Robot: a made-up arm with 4 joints.
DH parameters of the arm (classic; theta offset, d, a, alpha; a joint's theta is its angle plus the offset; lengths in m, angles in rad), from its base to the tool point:
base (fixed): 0 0.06 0 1.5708
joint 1: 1.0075 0 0.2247 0
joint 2: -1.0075 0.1 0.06 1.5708
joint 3: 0 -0.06 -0.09 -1.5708
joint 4: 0 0.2 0.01 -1.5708
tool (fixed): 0 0.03 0 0
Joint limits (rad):
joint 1: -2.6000..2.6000
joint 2: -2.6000..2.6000
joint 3: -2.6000..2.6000
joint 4: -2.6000..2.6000
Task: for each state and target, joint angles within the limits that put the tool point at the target. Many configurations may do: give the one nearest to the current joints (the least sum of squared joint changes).
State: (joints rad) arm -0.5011 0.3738 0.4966 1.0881
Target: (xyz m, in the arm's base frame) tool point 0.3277 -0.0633 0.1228
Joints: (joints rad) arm -1.3744 -0.4186 1.2244 1.0570
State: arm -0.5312 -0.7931 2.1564 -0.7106
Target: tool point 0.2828 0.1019 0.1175
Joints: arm -0.6786 -1.0184 2.5870 -0.8773
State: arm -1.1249 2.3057 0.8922 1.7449
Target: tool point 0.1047 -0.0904 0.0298
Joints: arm -0.3259 1.8682 1.0669 1.7379
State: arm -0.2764 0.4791 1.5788 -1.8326
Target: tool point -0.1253 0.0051 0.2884
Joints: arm 0.5437 -0.1972 1.8018 -1.6532
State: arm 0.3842 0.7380 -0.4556 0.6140
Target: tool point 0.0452 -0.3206 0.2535
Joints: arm -0.0470 1.5119 -0.2412 1.0264
